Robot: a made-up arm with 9 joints.
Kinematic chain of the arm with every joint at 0, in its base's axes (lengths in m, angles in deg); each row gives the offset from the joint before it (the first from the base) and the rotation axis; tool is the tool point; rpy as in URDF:
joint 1: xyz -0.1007 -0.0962 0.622 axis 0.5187 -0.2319 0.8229
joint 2: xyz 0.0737 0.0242 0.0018 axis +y
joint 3: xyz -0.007 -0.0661 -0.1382 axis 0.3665 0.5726 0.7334
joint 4: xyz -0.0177 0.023 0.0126 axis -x
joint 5: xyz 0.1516 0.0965 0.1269 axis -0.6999 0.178 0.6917
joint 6: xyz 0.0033 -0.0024 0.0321 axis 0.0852 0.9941 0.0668
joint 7: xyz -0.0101 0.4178 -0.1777 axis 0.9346 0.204 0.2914
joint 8: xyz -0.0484 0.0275 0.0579 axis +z
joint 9: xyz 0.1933 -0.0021 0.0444 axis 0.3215 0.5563 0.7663
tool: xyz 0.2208 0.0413 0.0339 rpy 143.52 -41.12 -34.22
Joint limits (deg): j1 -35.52..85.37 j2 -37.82..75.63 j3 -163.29..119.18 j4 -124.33..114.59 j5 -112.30..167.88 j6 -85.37..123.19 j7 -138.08..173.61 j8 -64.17..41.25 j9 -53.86..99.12
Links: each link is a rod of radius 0.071 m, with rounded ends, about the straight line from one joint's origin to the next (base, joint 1, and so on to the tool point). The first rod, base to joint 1, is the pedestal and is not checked.
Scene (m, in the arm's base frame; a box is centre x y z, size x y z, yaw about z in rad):
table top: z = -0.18
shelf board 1: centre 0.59 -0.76 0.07 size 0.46 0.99 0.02 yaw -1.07
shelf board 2: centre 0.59 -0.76 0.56 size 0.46 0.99 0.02 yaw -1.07
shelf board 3: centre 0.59 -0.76 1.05 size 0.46 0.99 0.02 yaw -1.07
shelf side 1: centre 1.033 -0.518 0.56 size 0.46 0.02 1 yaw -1.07
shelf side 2: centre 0.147 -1.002 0.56 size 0.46 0.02 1 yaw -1.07
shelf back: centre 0.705 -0.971 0.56 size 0.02 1.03 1 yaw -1.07
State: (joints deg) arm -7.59 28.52 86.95 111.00 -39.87 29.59 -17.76 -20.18 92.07
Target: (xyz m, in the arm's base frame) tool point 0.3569 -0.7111 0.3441
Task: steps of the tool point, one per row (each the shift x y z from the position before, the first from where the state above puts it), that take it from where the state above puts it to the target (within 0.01 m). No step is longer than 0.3 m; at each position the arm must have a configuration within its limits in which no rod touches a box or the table.
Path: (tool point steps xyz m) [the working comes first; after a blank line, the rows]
Joints at the target: -35.52 -37.82 8.78 114.59 -5.32 35.37 -13.89 -37.23 71.47
Straight joint move there: touches shelf board 1, the table top.

1: 0.1590 -0.0394 -0.2255
2: 0.2478 0.0167 -0.1109
3: 0.2713 0.0604 0.0310
4: 0.2326 0.0664 0.1650
5: 0.1929 -0.2009 -0.0486
6: 0.1131 -0.2631 -0.0126
7: 0.0200 -0.2852 0.0340
8: -0.0705 -0.2642 0.0820
9: -0.1441 -0.2065 0.1233

